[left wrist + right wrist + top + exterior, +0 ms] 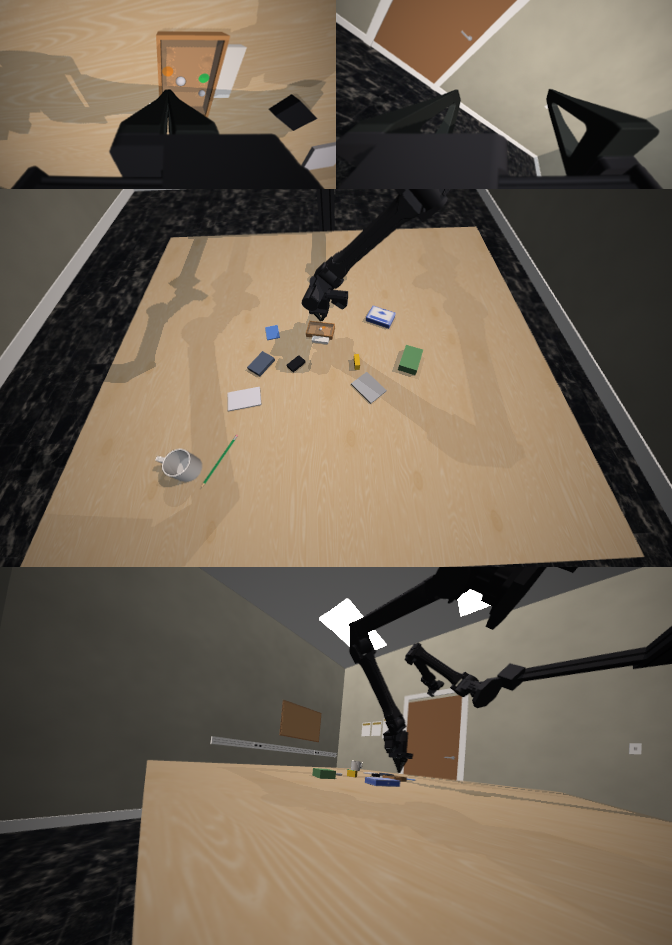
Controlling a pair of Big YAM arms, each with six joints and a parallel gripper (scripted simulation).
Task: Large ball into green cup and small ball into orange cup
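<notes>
The covered wooden puzzle is 2 cm ahead of my left hand, 1 cm to the right of it and 4 cm below it. From my left hand the other things lie so: black block: 17 cm ahead, 12 cm to the right, 4 cm below; then white block: 7 cm ahead, 1 cm to the right, 4 cm below; then yellow block: 20 cm ahead, 11 cm to the left, 3 cm below.
</notes>
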